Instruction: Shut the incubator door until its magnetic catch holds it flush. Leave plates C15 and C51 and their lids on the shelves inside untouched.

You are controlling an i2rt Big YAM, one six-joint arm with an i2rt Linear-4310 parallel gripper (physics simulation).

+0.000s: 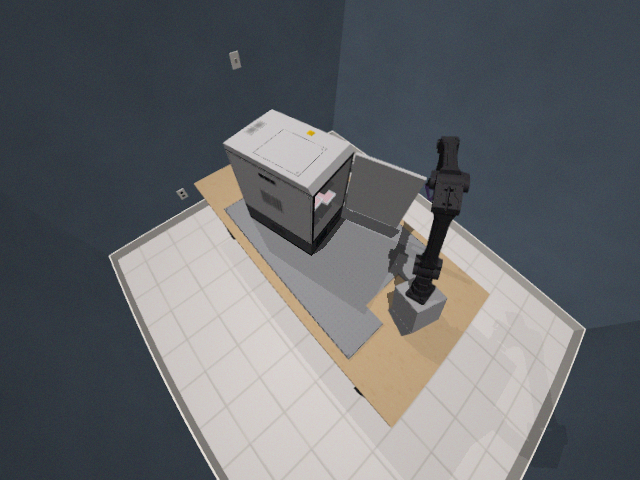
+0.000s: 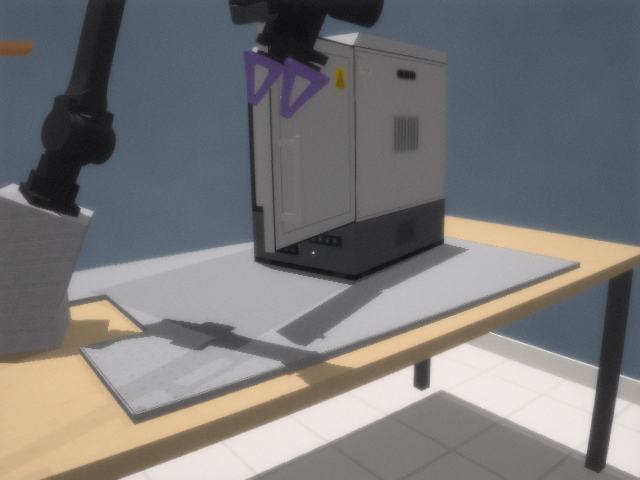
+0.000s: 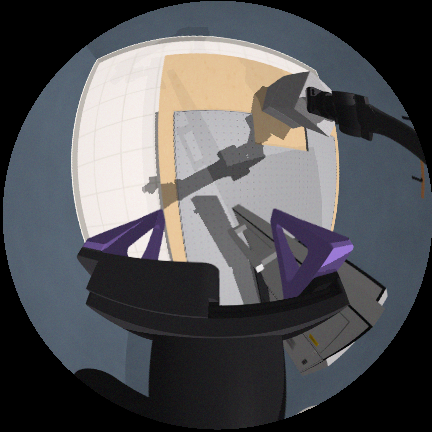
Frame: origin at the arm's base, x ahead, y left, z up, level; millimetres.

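Where they show: gripper, fingertip midpoint: [image 2: 267,110] [image 3: 217,214]; arm's base, link origin: [image 1: 420,291] [image 2: 47,202] [image 3: 321,103].
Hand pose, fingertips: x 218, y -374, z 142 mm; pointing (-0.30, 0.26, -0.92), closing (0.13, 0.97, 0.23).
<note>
Each offset is from my fingertips to the top centre of the thing. "spot": to the spot under its first point. Level surfaces: height alone.
The grey-white incubator [image 1: 289,152] [image 2: 400,180] [image 3: 362,287] stands on a grey mat. Its door [image 1: 385,193] [image 2: 323,180] [image 3: 256,235] stands wide open, swung outward at roughly a right angle. The door handle @(spot: 114 mm down, 121 mm ahead, 99 mm left) [image 2: 290,178] is on its outer face. Through the opening, pinkish plates @(105 mm down, 455 mm ahead, 303 mm left) [image 1: 326,196] show on the shelves; their labels and separate lids cannot be made out. My gripper [image 1: 428,191] [image 2: 269,109] [image 3: 217,214] is open, with its purple fingers wide apart and nothing between them. It hangs high, near the door's free edge on the outer side; contact is not visible.
The arm's grey base block [image 1: 416,310] [image 2: 36,273] [image 3: 287,100] stands at one end of the wooden table @(387 mm down) [image 1: 408,382] [image 2: 46,403] [image 3: 210,75]. The mat @(374 mm down) [image 1: 336,310] [image 2: 516,263] [image 3: 270,185] lies before the incubator. A blue wall rises behind the table.
</note>
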